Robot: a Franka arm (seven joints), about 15 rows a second.
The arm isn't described. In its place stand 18 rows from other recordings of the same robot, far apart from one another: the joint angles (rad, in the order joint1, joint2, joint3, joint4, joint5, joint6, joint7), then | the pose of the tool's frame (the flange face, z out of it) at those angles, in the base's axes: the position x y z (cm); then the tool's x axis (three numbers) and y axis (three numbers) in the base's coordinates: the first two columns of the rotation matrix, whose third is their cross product.
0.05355 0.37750 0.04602 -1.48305 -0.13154 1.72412 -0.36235 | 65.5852 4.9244 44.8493 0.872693 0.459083 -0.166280 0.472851 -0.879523 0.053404
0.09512 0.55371 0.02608 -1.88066 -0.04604 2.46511 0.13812 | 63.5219 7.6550 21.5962 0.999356 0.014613 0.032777 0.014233 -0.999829 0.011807
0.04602 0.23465 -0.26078 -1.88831 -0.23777 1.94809 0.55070 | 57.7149 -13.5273 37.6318 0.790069 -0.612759 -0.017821 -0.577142 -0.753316 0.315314
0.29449 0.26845 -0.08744 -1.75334 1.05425 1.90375 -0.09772 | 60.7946 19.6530 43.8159 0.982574 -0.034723 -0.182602 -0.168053 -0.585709 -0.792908
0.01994 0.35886 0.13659 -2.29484 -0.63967 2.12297 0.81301 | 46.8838 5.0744 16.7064 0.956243 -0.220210 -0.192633 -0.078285 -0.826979 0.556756
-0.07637 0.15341 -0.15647 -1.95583 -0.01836 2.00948 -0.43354 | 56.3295 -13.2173 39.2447 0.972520 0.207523 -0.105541 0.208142 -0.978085 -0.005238
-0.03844 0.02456 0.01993 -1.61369 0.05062 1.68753 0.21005 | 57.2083 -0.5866 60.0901 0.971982 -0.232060 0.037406 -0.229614 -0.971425 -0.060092
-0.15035 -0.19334 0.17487 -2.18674 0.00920 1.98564 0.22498 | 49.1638 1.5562 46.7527 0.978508 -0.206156 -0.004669 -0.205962 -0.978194 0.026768
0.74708 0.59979 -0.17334 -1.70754 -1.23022 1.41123 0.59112 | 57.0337 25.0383 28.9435 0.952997 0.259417 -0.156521 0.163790 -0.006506 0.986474
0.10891 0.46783 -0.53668 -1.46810 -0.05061 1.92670 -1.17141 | 64.5681 -23.1933 44.7791 0.679404 0.693887 -0.238604 0.731591 -0.665589 0.147533
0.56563 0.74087 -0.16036 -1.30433 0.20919 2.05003 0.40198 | 66.6077 32.8586 30.6648 0.998615 -0.048969 -0.019258 -0.050321 -0.995723 -0.077483
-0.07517 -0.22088 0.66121 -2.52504 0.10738 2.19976 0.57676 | 35.8118 23.5359 32.8262 0.992354 -0.087352 -0.087195 -0.075983 -0.989100 0.126128
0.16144 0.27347 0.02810 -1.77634 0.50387 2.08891 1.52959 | 62.2856 14.2465 41.3415 -0.013890 -0.900094 -0.435474 -0.999875 0.015766 -0.000694
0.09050 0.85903 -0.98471 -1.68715 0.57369 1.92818 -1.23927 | 48.5692 -42.5006 24.7763 0.952127 0.180669 -0.246601 0.163328 -0.982529 -0.089227
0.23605 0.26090 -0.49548 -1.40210 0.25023 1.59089 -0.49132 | 61.9329 -9.7962 56.7984 0.972989 0.229702 0.022995 0.230713 -0.964146 -0.131123
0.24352 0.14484 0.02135 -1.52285 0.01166 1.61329 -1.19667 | 57.8474 15.7267 56.7150 0.109811 0.993933 -0.006191 0.992357 -0.109985 -0.055953
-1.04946 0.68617 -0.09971 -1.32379 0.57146 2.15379 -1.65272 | 34.3965 -66.8931 34.9614 0.869415 0.247464 0.427643 0.216471 -0.968820 0.120533
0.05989 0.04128 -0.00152 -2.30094 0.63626 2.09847 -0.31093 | 49.1914 5.7396 31.8439 0.985831 0.018767 -0.166690 -0.068279 -0.862776 -0.500955
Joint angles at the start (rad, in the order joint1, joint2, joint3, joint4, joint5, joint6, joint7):
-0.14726, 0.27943, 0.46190, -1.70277, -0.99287, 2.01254, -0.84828
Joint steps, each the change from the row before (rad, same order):
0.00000, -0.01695, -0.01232, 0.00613, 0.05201, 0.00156, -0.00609
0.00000, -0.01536, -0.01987, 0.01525, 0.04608, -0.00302, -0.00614
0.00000, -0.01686, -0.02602, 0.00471, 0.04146, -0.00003, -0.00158
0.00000, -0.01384, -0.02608, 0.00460, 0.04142, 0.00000, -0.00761
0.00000, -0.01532, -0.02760, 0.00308, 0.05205, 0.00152, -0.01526
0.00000, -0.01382, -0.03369, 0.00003, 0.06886, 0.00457, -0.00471
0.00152, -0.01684, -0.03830, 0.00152, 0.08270, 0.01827, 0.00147
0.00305, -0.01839, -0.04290, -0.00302, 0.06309, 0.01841, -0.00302
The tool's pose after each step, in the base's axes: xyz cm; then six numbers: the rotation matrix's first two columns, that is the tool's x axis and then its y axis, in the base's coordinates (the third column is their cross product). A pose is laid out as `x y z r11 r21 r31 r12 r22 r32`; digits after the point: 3 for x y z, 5 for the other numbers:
63.915 12.276 47.808 0.17025 0.82059 -0.54557 0.90546 0.08817 0.41517
63.997 11.257 49.194 0.20387 0.83247 -0.51520 0.90338 0.04285 0.42670
63.964 9.925 50.183 0.23957 0.83898 -0.48860 0.90061 -0.00406 0.43461
63.937 8.588 51.002 0.26845 0.84437 -0.46365 0.89849 -0.04592 0.43658
63.826 7.231 51.827 0.29297 0.85250 -0.43291 0.89698 -0.08829 0.43316
63.700 5.624 52.383 0.33243 0.86126 -0.38435 0.89114 -0.15341 0.42700
63.580 4.029 53.311 0.38212 0.86981 -0.31213 0.87327 -0.22938 0.42987
63.375 2.158 54.220 0.42579 0.86770 -0.25653 0.85289 -0.29021 0.43400

